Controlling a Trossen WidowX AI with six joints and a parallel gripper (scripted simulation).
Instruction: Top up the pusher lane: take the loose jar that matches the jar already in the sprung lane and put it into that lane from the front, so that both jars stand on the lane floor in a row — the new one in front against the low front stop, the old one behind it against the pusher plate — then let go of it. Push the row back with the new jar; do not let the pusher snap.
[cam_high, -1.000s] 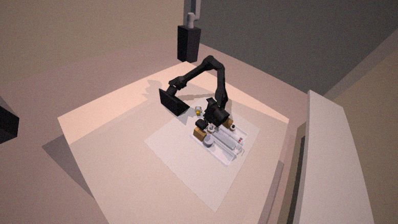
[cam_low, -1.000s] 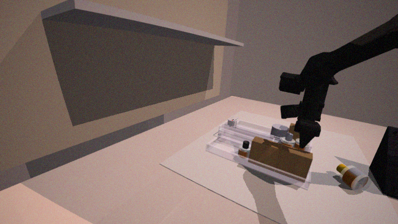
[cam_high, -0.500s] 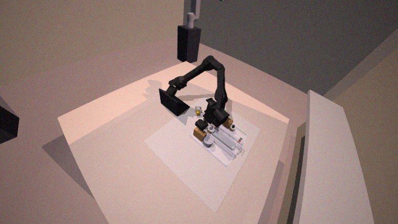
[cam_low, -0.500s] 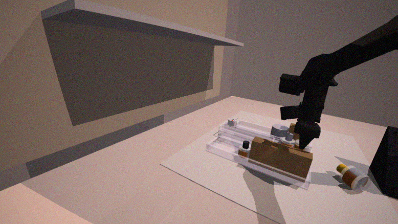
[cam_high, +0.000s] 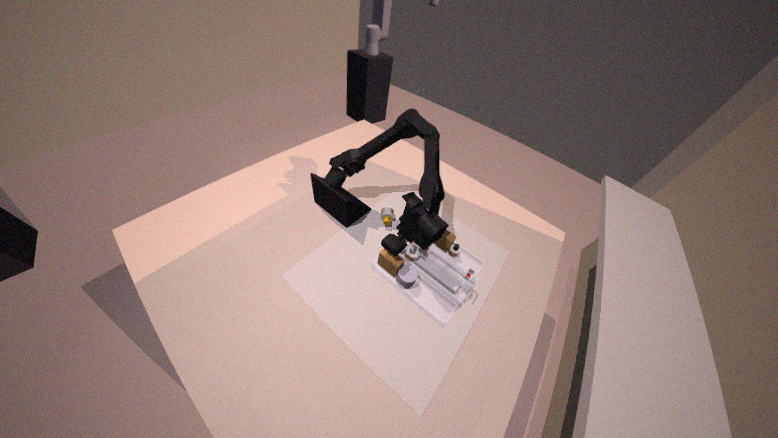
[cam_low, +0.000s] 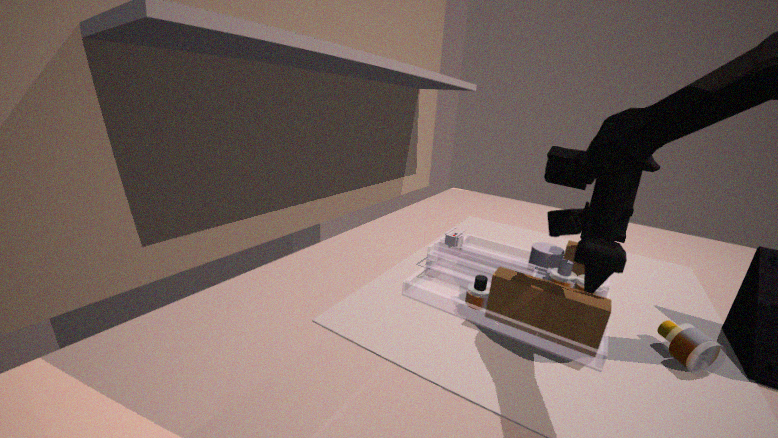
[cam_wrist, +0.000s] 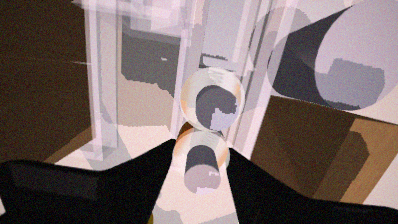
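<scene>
Right now my gripper tip is 90 mm short of the grey cylinder and 70 mm to the left of it. Also, from my gripper tip: clear lane rack: 140 mm ahead, 40 mm to the left, 10 mm below.
</scene>
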